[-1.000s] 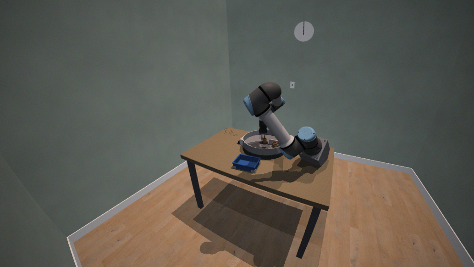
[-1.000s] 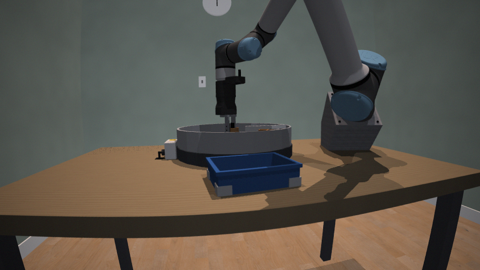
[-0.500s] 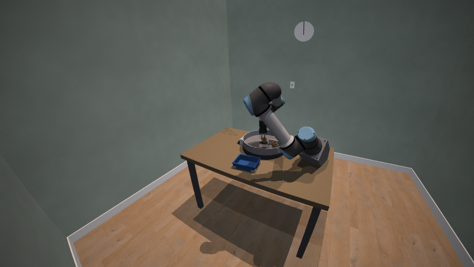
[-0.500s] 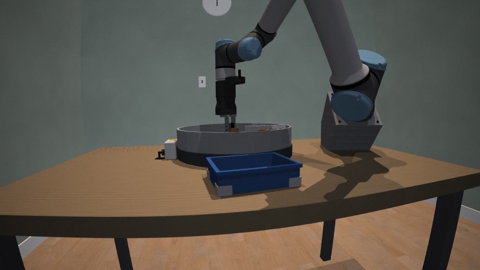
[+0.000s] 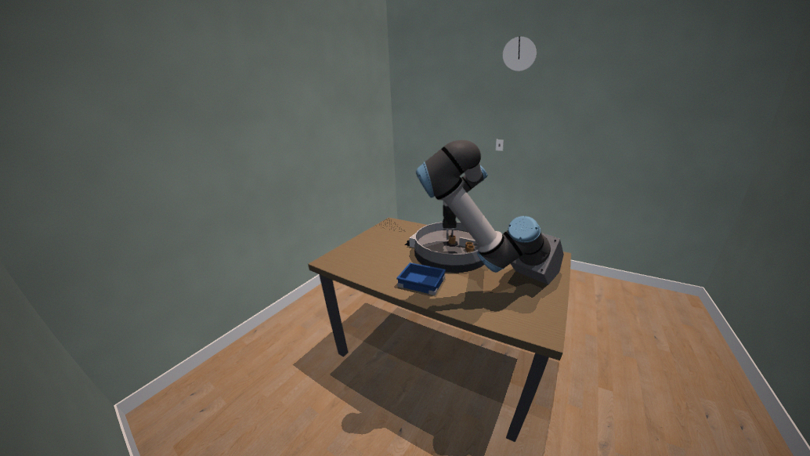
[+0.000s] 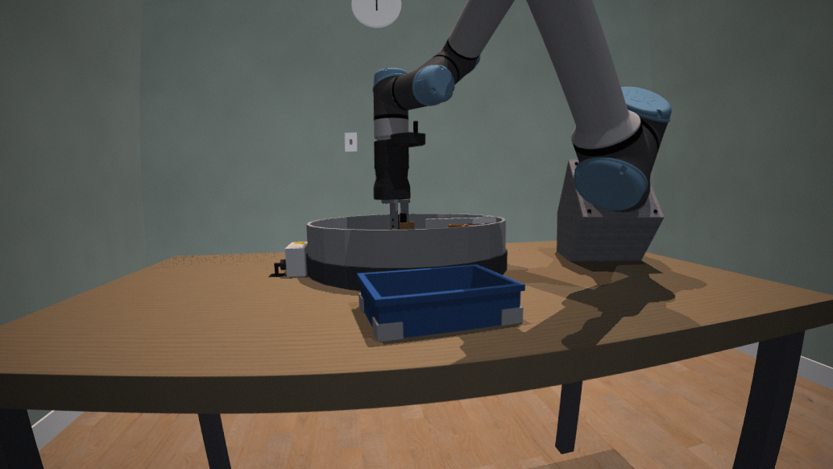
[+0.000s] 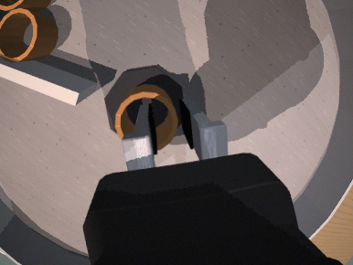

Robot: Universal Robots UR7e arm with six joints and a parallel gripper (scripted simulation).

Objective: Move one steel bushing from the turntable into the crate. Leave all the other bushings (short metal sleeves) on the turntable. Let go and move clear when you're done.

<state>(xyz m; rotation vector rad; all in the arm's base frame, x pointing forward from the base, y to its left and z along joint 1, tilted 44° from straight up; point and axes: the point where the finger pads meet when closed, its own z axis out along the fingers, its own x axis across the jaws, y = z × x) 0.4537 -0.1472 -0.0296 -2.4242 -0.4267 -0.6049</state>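
Right now my hand is 2 cm past the grey round turntable and 5 cm above it. The rest, counted from my hand: blue crate (1 cm ahead, 34 cm to the left, 8 cm below).
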